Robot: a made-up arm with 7 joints. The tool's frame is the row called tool. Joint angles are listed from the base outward. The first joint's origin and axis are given. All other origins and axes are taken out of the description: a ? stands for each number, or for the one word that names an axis. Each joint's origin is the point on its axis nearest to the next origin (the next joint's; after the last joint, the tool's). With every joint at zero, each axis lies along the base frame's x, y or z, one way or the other. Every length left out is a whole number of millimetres.
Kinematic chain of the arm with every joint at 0, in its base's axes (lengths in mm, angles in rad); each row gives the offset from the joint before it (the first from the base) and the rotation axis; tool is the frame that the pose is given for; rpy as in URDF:
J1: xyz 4 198 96 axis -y
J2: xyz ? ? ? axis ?
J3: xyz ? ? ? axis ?
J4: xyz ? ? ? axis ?
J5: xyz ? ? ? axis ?
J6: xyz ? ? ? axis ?
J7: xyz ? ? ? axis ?
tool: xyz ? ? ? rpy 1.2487 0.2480 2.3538
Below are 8 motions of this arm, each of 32 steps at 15 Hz.
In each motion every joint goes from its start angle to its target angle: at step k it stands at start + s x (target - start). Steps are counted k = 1, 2, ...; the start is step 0. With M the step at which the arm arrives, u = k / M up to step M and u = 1 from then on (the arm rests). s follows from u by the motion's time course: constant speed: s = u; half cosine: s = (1 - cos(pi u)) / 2; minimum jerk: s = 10 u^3 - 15 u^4 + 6 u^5.
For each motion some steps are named. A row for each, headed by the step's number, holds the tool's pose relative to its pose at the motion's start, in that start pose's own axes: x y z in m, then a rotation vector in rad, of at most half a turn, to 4 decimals.
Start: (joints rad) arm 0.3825 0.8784 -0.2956 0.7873 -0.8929 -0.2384 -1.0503
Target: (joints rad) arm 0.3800 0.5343 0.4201 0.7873 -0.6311 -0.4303 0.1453
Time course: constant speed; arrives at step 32
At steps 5, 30, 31, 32:
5: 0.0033 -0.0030 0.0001 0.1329 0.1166 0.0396
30: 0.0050 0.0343 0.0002 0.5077 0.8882 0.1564
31: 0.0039 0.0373 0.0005 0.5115 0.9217 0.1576
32: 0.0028 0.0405 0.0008 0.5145 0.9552 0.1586

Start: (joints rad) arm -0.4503 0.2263 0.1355 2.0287 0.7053 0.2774 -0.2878
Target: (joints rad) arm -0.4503 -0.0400 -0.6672 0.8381 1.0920 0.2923 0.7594
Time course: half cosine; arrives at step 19
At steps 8, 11, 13, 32:
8: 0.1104 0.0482 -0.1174 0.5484 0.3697 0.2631
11: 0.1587 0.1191 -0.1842 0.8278 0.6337 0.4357
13: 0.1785 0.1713 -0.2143 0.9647 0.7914 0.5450
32: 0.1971 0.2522 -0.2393 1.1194 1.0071 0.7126

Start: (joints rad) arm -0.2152 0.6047 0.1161 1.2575 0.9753 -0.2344 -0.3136
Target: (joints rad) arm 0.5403 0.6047 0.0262 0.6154 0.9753 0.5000 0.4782
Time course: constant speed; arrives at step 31
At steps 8, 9, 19, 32:
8: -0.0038 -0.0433 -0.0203 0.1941 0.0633 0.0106
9: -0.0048 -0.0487 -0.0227 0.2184 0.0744 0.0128
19: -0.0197 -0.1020 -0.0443 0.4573 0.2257 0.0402
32: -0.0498 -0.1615 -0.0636 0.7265 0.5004 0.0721

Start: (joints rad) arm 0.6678 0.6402 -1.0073 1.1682 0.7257 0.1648 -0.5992
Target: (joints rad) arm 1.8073 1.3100 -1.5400 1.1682 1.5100 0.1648 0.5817
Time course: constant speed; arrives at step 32
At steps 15, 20, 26, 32:
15: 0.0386 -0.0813 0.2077 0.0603 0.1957 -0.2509
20: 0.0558 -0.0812 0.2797 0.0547 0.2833 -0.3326
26: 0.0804 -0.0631 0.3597 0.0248 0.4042 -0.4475
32: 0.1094 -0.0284 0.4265 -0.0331 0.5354 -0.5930

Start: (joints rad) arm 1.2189 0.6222 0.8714 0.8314 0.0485 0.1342 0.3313
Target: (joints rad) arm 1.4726 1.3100 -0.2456 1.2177 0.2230 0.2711 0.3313
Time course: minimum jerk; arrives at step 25
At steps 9, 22, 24, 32:
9: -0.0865 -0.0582 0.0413 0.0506 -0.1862 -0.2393
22: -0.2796 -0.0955 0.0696 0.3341 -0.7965 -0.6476
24: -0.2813 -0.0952 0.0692 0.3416 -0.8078 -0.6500
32: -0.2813 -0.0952 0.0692 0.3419 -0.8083 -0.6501

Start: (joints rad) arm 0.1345 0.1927 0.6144 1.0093 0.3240 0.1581 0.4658
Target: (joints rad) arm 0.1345 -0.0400 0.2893 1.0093 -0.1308 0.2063 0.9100
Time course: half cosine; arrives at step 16
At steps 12, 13, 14, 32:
12: -0.0223 -0.0140 -0.1433 0.7591 -0.0050 -0.1588
13: -0.0254 -0.0139 -0.1541 0.8141 -0.0030 -0.1716
14: -0.0278 -0.0138 -0.1622 0.8549 -0.0015 -0.1812
32: -0.0299 -0.0136 -0.1688 0.8884 -0.0002 -0.1892

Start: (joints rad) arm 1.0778 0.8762 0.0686 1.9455 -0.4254 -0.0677 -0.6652
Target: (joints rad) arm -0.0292 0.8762 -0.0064 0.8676 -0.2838 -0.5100 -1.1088
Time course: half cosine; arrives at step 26
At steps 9, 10, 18, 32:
9: 0.0014 0.1192 -0.0212 0.3797 0.0505 -0.0028
10: 0.0034 0.1459 -0.0175 0.4575 0.0547 -0.0066
18: 0.0631 0.3337 0.1195 1.0867 0.0046 -0.1085
32: 0.1216 0.3660 0.2259 1.3530 -0.0659 -0.2162

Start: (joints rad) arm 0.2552 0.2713 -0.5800 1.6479 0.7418 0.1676 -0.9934
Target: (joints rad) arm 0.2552 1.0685 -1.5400 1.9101 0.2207 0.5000 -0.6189
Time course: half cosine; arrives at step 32
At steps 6, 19, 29, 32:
6: 0.0025 0.0079 0.0001 0.0600 -0.0973 -0.1036
19: 0.0643 0.0786 0.0210 0.5714 -0.7463 -0.6070
29: 0.1178 0.1279 0.0681 0.9540 -1.0927 -0.7385
32: 0.1210 0.1312 0.0722 0.9803 -1.1130 -0.7424

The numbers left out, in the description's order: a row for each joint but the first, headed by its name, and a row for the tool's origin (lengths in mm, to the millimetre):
J2: xyz -34 0 -23, axis +x
J3: xyz 0 -7 -281, axis +z
J4: xyz 9 30 0, axis -y
J5: xyz -1 0 -265, axis +z
J6: xyz 11 29 0, axis +y
J7: xyz 9 0 2, axis -x
tool: xyz 0 8 7

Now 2 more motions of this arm.
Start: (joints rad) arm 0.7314 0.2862 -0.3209 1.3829 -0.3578 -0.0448 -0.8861
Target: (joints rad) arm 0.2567 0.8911 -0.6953 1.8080 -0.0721 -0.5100 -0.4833
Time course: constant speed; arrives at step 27
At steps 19, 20, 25, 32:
19: 0.0490 0.0827 0.0749 0.3142 0.4775 -0.5164
20: 0.0510 0.0868 0.0796 0.3368 0.5078 -0.5384
25: 0.0602 0.1064 0.1043 0.4555 0.6662 -0.6354
32: 0.0637 0.1138 0.1147 0.5051 0.7327 -0.6675

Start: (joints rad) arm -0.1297 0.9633 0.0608 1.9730 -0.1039 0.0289 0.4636
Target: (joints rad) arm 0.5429 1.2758 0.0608 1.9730 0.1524 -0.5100 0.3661
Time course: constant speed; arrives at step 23
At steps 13, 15, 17, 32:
13: 0.0331 0.0046 0.1015 -0.3650 -0.4186 -0.2089
15: 0.0347 0.0081 0.1176 -0.4143 -0.4855 -0.2419
17: 0.0352 0.0123 0.1337 -0.4617 -0.5529 -0.2753
32: 0.0311 0.0291 0.1804 -0.5914 -0.7583 -0.3770

